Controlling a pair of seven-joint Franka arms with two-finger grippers.
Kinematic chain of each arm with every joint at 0, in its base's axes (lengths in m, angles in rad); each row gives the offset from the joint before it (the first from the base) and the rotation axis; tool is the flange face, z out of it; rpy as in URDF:
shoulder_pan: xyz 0 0 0.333 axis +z
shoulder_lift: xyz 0 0 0 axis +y
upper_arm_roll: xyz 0 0 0.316 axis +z
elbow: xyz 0.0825 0 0 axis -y
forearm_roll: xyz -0.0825 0 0.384 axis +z
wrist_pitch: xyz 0 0 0 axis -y
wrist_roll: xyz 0.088 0 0 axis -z
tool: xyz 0 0 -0.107 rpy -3.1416 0 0
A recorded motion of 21 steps. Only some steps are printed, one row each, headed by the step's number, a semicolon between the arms.
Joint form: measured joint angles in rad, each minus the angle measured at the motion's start. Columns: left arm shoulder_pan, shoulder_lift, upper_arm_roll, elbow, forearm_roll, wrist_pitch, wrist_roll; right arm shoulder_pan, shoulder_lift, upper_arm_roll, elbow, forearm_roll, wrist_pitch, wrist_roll.
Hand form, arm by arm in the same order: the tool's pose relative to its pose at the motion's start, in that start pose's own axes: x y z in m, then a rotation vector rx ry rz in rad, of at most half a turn. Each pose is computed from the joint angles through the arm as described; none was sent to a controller.
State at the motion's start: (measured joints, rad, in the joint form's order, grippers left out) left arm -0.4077 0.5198 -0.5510 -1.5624 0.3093 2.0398 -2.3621; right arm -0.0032 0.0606 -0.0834 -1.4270 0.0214 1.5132 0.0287
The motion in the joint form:
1: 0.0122 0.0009 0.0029 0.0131 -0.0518 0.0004 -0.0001; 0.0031 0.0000 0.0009 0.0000 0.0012 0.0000 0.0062
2: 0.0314 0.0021 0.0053 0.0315 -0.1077 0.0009 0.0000; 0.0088 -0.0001 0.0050 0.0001 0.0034 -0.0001 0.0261
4: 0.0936 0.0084 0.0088 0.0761 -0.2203 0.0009 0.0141; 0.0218 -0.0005 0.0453 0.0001 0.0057 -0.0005 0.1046
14: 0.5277 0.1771 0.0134 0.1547 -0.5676 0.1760 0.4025; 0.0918 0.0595 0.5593 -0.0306 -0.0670 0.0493 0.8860
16: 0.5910 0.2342 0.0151 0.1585 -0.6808 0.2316 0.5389; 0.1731 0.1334 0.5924 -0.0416 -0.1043 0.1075 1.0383
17: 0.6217 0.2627 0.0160 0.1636 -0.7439 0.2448 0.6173; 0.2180 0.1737 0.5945 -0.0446 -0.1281 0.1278 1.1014
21: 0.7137 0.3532 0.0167 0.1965 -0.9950 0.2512 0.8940; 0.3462 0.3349 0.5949 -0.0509 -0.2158 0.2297 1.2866
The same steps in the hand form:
1: 0.0058 0.0070 -0.0049 0.0227 -0.0385 -0.0415; -0.0001 -0.0024 0.0000 0.0014 -0.0001 0.0021
2: 0.0153 0.0176 -0.0122 0.0431 -0.0837 -0.0918; -0.0004 -0.0081 0.0000 0.0040 -0.0003 0.0121
4: 0.0490 0.0483 -0.0286 0.0765 -0.1818 -0.2006; -0.0027 -0.0377 0.0004 0.0100 -0.0023 0.0373
14: 0.3446 0.1748 0.0246 0.0046 -0.5549 -0.4866; -0.0976 -0.3308 0.0406 -0.0148 -0.0312 0.2400
16: 0.3951 0.1819 0.0549 -0.0340 -0.6527 -0.5129; -0.1159 -0.3876 0.0799 -0.0277 -0.0425 0.2769
17: 0.4195 0.1830 0.0700 -0.0516 -0.7033 -0.5184; -0.1242 -0.4110 0.1021 -0.0457 -0.0486 0.2908
21: 0.4916 0.1817 0.1120 -0.1367 -0.8991 -0.5345; -0.1471 -0.4802 0.1915 -0.0933 -0.0563 0.3310

